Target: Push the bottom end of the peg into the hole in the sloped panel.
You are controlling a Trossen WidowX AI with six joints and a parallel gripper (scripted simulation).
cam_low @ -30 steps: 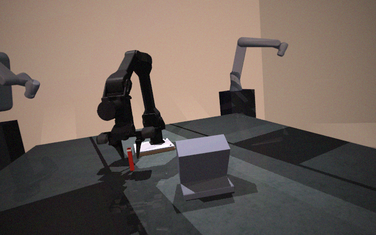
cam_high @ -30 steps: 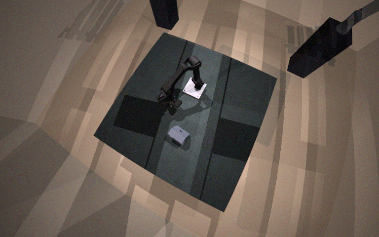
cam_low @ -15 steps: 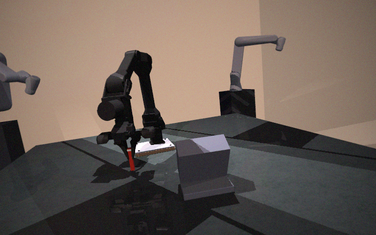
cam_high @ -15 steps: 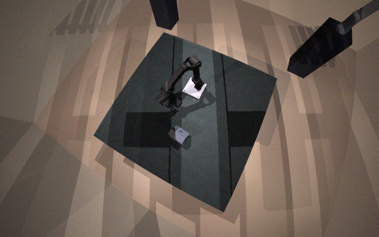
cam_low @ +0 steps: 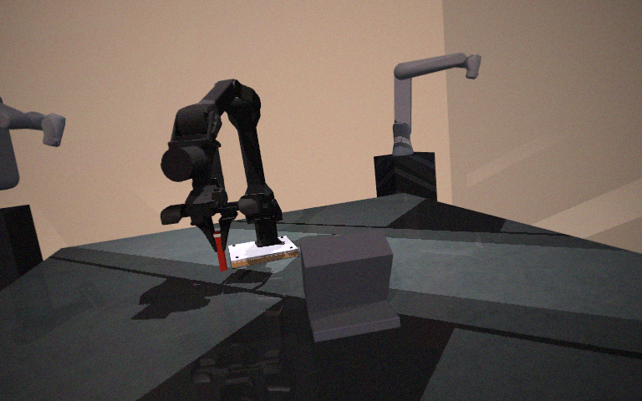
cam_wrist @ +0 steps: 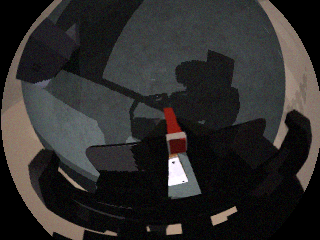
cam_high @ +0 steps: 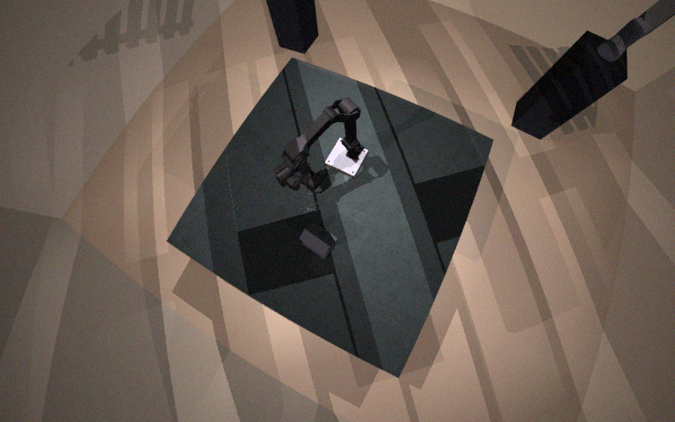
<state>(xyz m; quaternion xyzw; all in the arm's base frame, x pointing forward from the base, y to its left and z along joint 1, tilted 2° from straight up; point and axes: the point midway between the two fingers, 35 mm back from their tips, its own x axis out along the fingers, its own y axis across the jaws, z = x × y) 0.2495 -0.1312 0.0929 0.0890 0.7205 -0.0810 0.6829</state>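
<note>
The grey sloped panel block is 22 cm ahead of my gripper tip, 18 cm to the left of it and 1 cm below it. Round my gripper tip: red peg: 2 cm above.
</note>
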